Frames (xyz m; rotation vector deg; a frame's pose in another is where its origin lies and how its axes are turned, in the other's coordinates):
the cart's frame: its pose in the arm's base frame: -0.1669 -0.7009 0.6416 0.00 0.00 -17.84
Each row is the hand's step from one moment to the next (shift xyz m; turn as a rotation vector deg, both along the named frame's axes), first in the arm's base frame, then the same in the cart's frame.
Working: the arm's base frame: its pose in the cart's frame: -0.0559 0.7183 -0.6416 0.00 0.00 17.84

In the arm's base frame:
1: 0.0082 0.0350 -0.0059 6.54 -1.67 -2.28
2: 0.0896 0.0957 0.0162 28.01 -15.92 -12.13
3: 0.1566 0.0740 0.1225 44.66 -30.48 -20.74
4: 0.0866 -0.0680 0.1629 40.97 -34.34 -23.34
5: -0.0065 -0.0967 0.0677 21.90 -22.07 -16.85
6: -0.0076 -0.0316 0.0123 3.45 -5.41 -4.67
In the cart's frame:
1: -0.0029 0.0358 -0.0059 6.74 0.41 -2.28
2: 0.0560 0.1185 0.0162 31.54 -6.57 -12.13
3: 0.1264 0.1184 0.1225 51.85 -15.33 -20.74
4: 0.1033 -0.0382 0.1629 49.52 -20.14 -23.34
5: 0.0234 -0.0940 0.0677 27.61 -14.30 -16.85
6: 0.0024 -0.0324 0.0123 4.94 -4.09 -4.67

